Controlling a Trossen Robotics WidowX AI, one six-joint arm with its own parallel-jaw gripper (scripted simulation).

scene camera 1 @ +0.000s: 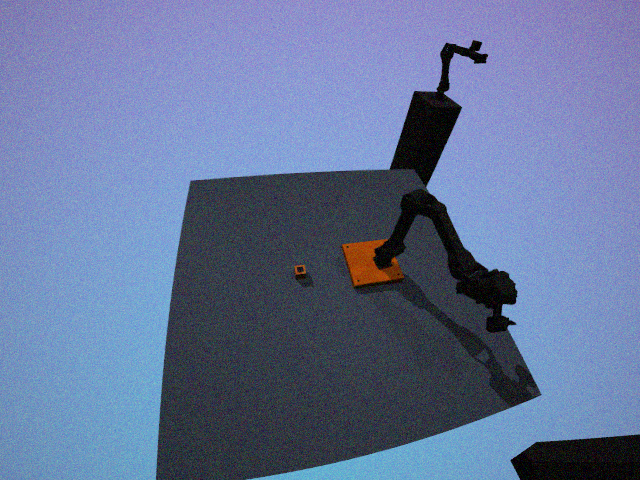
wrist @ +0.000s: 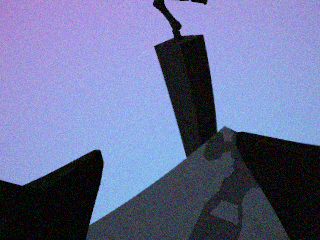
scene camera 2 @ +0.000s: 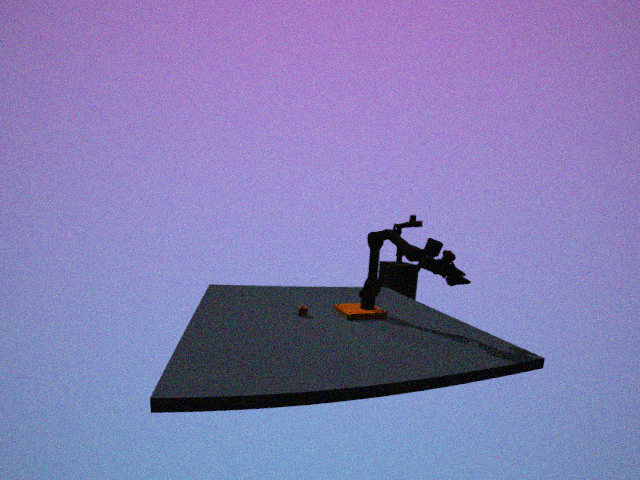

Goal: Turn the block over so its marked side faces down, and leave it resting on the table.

Labels:
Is my gripper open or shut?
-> Open.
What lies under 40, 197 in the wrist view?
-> My gripper.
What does my gripper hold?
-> Nothing.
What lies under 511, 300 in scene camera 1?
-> My gripper.

